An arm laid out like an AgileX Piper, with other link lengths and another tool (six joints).
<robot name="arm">
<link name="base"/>
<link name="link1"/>
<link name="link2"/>
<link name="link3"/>
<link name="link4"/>
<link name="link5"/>
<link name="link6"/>
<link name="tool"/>
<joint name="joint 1" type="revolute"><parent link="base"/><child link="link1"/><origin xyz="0 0 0.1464" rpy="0 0 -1.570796"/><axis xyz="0 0 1"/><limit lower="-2.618" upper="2.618"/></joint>
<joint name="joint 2" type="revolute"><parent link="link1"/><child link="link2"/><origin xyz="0 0 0" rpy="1.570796 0 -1.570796"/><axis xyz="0 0 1"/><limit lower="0" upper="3.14"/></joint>
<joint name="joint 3" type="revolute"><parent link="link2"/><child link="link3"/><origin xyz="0.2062 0.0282 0" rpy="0 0 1.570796"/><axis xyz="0 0 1"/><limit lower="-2.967" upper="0"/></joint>
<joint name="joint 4" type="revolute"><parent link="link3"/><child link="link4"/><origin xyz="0.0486 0.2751 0" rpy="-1.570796 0 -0.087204"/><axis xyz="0 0 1"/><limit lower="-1.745" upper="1.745"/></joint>
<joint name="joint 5" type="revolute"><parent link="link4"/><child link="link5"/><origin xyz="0 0 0" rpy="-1.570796 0 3.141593"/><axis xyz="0 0 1"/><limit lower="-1.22" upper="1.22"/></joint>
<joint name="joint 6" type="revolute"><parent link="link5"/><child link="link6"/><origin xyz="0 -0.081 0" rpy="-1.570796 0 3.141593"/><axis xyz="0 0 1"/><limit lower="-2.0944" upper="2.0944"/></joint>
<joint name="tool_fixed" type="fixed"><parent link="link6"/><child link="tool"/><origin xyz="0.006 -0.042 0.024" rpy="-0.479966 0 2.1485"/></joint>
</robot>
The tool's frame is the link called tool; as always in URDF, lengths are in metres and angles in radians.
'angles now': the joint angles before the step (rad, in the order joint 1, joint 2, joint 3, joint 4, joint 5, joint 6). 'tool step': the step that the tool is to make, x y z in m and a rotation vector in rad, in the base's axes. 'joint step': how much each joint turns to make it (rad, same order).
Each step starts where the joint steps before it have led.
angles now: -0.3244, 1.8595, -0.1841, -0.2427, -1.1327, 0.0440
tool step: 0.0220, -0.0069, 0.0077, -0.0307, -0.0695, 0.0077
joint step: 0.0005, 0.0054, -0.0767, -0.0038, -0.0026, -0.0085
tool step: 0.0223, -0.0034, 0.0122, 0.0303, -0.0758, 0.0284
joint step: -0.0007, 0.0066, -0.0834, -0.0507, -0.0008, 0.0631
